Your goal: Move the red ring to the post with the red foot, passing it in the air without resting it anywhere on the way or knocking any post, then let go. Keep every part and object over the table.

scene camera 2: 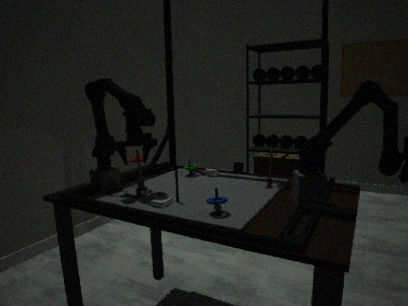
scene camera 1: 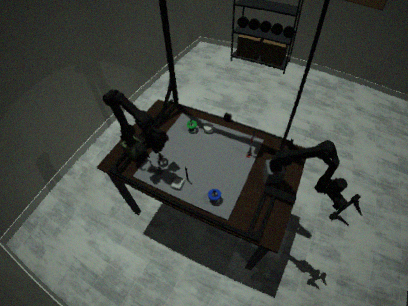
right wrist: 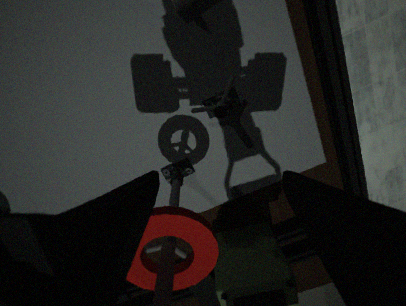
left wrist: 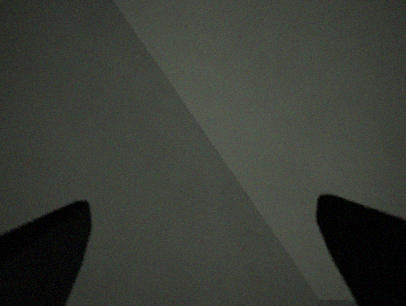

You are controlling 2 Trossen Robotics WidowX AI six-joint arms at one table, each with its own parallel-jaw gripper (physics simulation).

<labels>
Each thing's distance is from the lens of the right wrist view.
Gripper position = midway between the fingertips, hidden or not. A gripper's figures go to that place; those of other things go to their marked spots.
right gripper (right wrist: 220,177): 11 cm
red ring (right wrist: 180,222): 12 cm
grey mat (right wrist: 100,100): 26 cm
The marked spots on the grey mat and the red ring are 19 cm apart.
</labels>
